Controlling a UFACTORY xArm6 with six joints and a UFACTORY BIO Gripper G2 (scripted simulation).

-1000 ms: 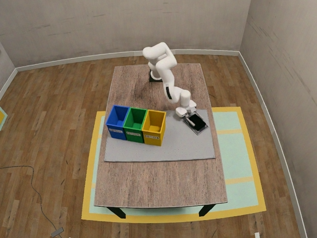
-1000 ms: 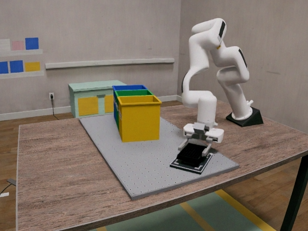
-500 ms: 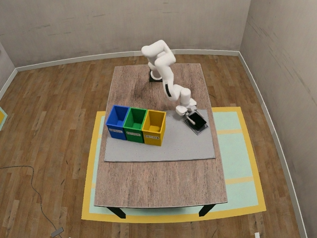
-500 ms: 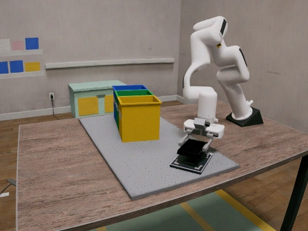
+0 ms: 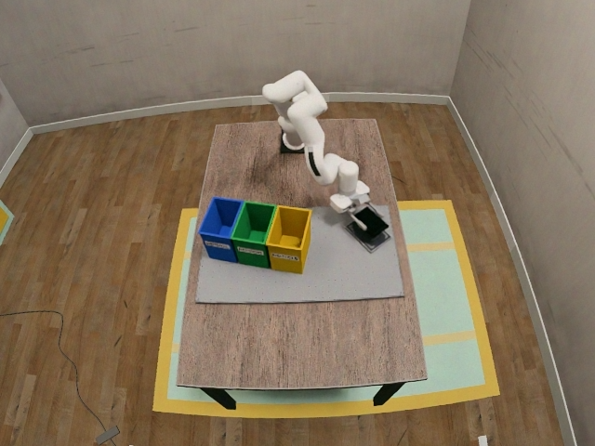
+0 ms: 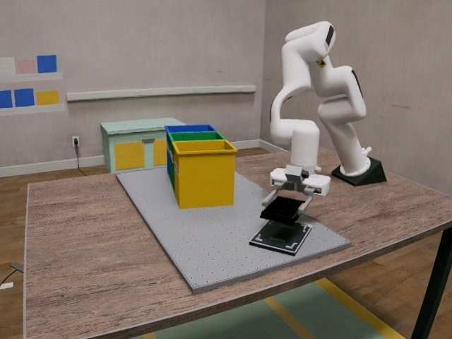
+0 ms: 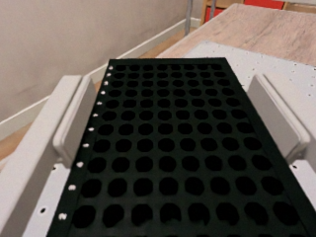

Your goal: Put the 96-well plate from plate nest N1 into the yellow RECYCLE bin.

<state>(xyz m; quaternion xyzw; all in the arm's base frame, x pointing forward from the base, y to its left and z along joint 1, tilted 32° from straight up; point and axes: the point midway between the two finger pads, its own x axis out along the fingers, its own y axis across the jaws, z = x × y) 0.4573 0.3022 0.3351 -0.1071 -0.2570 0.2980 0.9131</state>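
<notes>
The plate nest N1 lies 8 cm below my hand. From my hand the other things lie so: black 96-well plate (1 cm below); then yellow recycle bin (32 cm to the right, 8 cm ahead); then green bin (45 cm to the right, 5 cm ahead).
</notes>
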